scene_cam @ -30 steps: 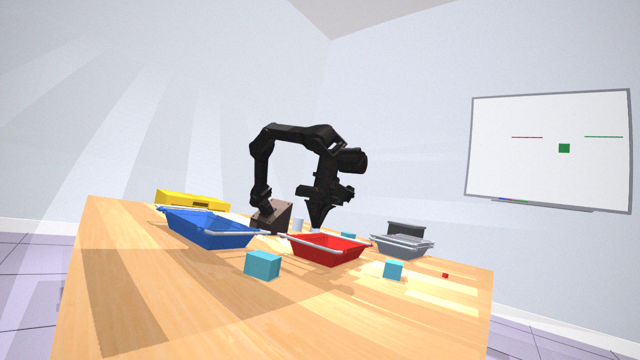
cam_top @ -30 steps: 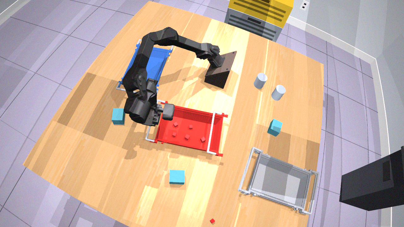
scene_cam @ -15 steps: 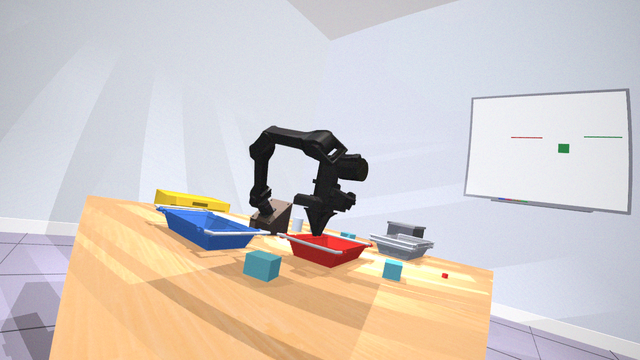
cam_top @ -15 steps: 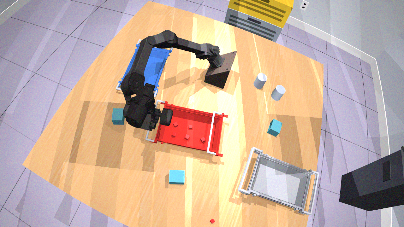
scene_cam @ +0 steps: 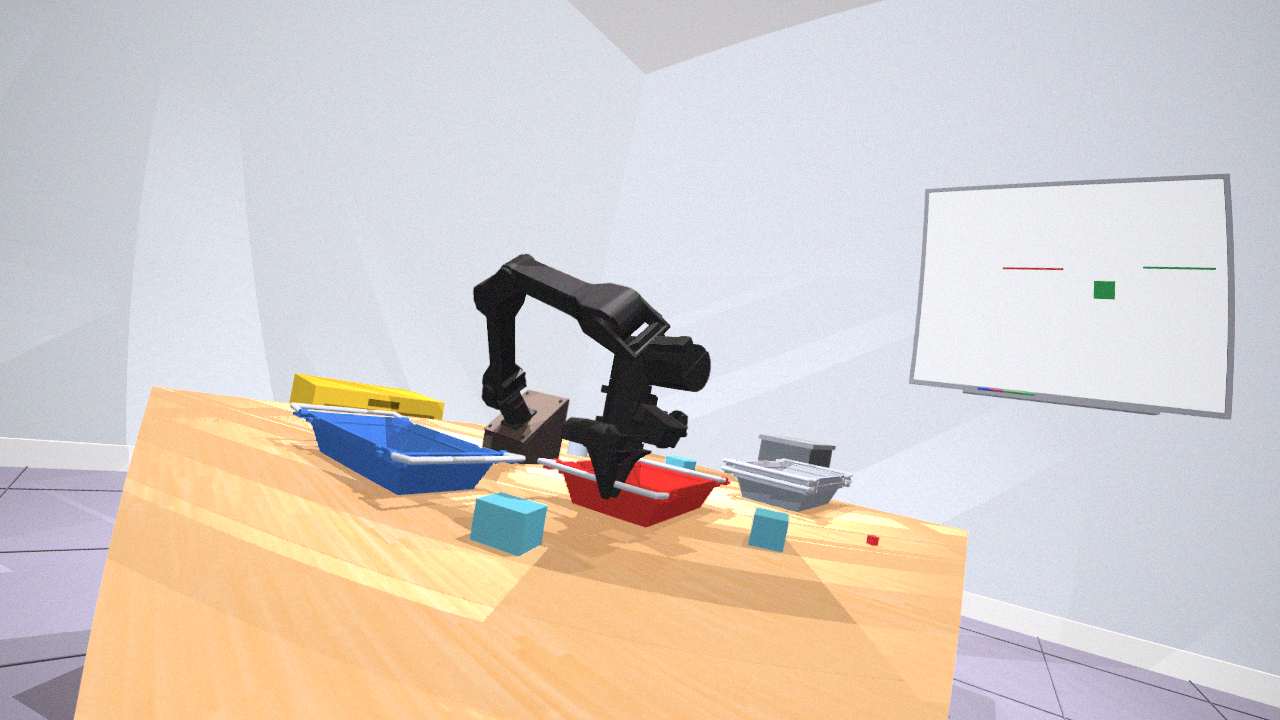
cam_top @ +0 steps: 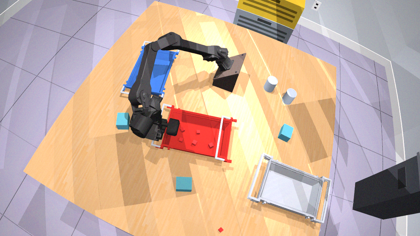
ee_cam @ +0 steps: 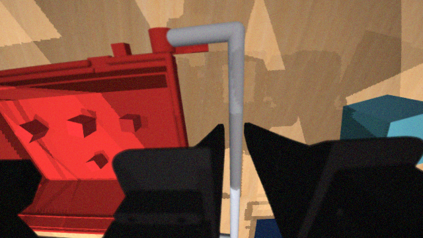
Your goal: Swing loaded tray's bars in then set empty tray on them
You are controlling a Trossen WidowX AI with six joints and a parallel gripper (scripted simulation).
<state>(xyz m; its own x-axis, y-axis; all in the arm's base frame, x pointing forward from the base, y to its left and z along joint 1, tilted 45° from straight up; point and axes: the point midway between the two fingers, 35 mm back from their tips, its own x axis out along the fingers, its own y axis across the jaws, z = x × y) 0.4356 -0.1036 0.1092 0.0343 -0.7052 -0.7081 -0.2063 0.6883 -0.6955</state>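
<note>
My gripper tip is 28 cm past the blue tray and 18 cm to the left of it.
</note>
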